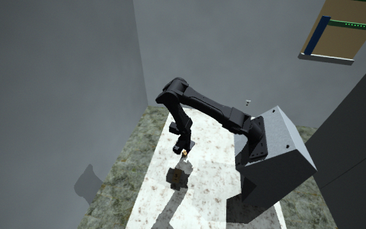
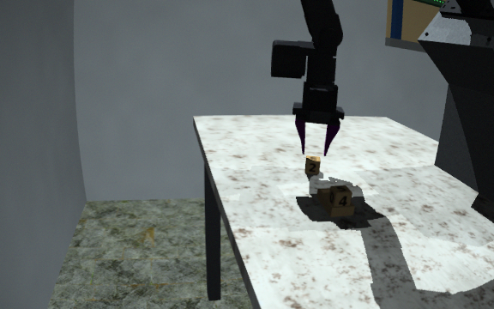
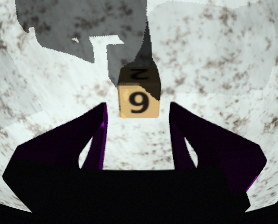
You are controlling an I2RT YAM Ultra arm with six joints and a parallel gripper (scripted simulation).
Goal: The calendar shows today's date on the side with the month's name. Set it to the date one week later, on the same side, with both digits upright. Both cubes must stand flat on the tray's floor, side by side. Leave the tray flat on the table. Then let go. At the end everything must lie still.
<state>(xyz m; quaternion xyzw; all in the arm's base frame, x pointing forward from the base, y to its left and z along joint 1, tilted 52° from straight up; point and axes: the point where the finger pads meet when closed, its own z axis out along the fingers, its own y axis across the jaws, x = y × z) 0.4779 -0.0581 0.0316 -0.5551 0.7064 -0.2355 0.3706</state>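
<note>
Right now my hand is 30 mm above the wooden digit cube.
</note>
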